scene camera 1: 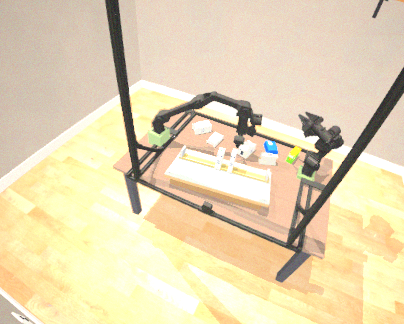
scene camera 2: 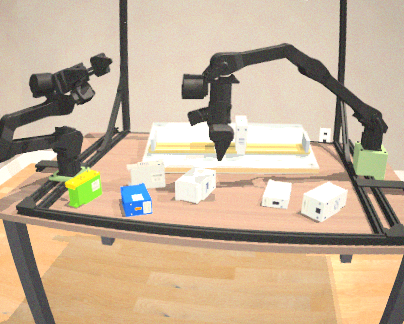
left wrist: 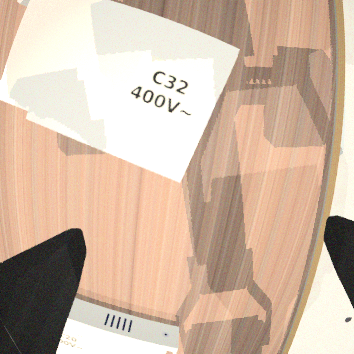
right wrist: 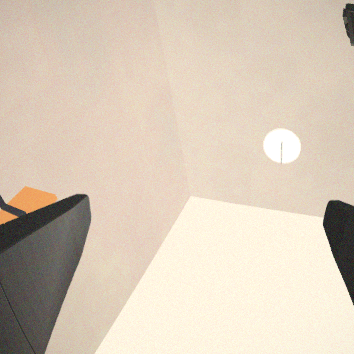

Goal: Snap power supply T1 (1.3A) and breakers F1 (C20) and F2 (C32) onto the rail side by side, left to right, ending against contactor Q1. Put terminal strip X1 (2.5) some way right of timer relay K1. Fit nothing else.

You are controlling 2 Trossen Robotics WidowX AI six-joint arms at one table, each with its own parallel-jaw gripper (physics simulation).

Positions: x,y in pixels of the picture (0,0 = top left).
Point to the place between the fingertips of my right gripper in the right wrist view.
212,211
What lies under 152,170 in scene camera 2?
A white terminal part.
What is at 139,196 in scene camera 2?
A blue module.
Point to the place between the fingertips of my left gripper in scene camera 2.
218,155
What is my right gripper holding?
Nothing.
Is my right gripper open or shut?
Open.
